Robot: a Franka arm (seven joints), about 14 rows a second.
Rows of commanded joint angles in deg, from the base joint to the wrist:
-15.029 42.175 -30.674 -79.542 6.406 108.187 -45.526
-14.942 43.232 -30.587 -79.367 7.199 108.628 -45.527
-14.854 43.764 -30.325 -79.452 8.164 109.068 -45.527
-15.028 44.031 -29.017 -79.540 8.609 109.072 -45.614
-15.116 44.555 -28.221 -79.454 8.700 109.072 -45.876
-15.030 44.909 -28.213 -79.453 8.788 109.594 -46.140
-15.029 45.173 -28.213 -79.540 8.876 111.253 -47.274
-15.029 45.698 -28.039 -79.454 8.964 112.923 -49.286
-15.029 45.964 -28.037 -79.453 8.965 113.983 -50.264
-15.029 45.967 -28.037 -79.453 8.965 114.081 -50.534
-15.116 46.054 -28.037 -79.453 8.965 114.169 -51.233
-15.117 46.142 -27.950 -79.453 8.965 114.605 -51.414
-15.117 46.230 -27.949 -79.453 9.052 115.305 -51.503
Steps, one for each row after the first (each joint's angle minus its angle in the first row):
0.087 1.057 0.087 0.175 0.793 0.441 -0.001
0.175 1.589 0.349 0.090 1.758 0.881 -0.001
0.001 1.856 1.657 0.002 2.203 0.885 -0.088
-0.087 2.380 2.453 0.088 2.294 0.885 -0.350
-0.001 2.734 2.461 0.089 2.382 1.407 -0.614
0.000 2.998 2.461 0.002 2.470 3.066 -1.748
0.000 3.523 2.635 0.088 2.558 4.736 -3.760
0.000 3.789 2.637 0.089 2.559 5.796 -4.738
0.000 3.792 2.637 0.089 2.559 5.894 -5.008
-0.087 3.879 2.637 0.089 2.559 5.982 -5.707
-0.088 3.967 2.724 0.089 2.559 6.418 -5.888
-0.088 4.055 2.725 0.089 2.646 7.118 -5.977

